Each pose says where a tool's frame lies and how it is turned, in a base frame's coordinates. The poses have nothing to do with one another.
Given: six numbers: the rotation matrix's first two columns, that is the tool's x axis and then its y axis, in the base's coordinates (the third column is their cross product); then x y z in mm.
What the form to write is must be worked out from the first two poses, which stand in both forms.
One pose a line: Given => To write
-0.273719 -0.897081 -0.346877 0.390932 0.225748 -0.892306 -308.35 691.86 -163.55 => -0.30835 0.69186 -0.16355 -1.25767 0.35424 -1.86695
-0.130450 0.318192 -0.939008 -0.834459 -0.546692 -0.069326 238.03 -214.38 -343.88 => 0.23803 -0.21438 -0.34388 -0.20298 1.21974 1.95987
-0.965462 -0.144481 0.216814 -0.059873 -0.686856 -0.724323 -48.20 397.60 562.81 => -0.04820 0.39760 0.56281 -0.83601 -0.21855 -2.99305
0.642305 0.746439 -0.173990 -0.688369 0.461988 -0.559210 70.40 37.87 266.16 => 0.07040 0.03787 0.26616 -0.60392 0.17488 0.86024
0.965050 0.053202 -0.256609 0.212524 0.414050 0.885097 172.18 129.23 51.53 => 0.17218 0.12923 0.05153 1.15740 0.25951 0.05507
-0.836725 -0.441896 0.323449 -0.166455 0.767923 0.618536 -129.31 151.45 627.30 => -0.12931 0.15145 0.62730 2.42916 -0.32937 -2.65570
